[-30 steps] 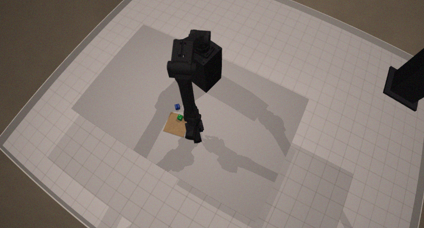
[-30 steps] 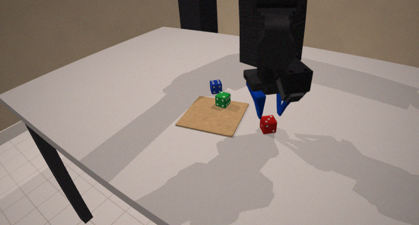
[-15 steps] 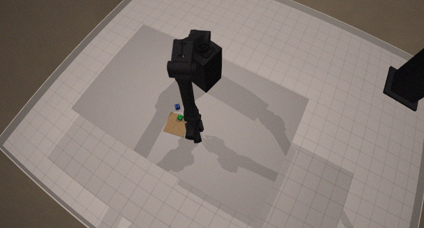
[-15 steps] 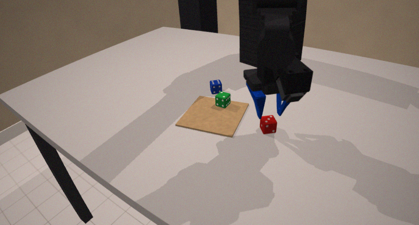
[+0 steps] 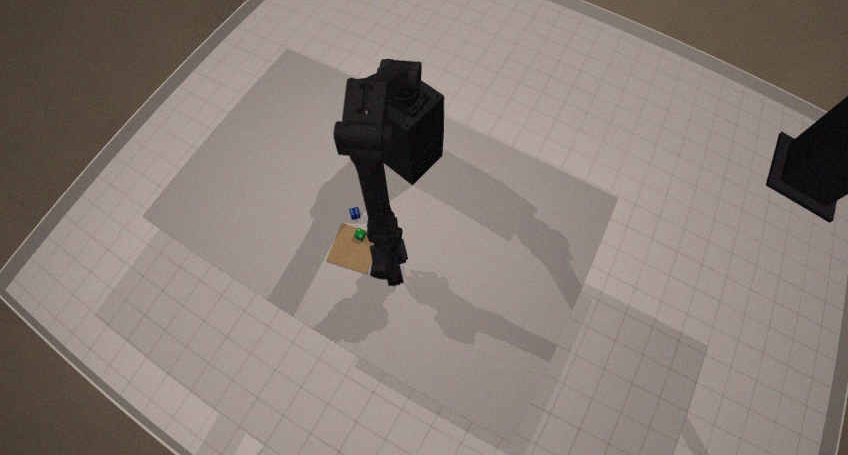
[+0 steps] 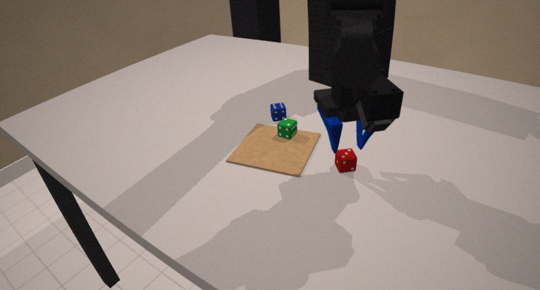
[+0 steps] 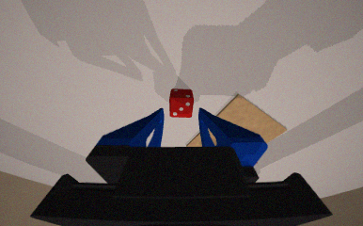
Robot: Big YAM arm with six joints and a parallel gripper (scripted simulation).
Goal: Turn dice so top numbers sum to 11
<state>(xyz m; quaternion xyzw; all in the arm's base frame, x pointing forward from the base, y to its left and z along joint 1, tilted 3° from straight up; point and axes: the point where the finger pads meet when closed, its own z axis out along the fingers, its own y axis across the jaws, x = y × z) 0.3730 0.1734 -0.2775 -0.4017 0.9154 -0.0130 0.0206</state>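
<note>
The red die lies 30 mm below my hand. Also, from my hand: tan mat: 140 mm to the right, 40 mm below, 20 mm ahead; green die: 140 mm to the right, 30 mm below, 30 mm behind; blue die: 200 mm to the right, 80 mm behind, 30 mm below.
</note>
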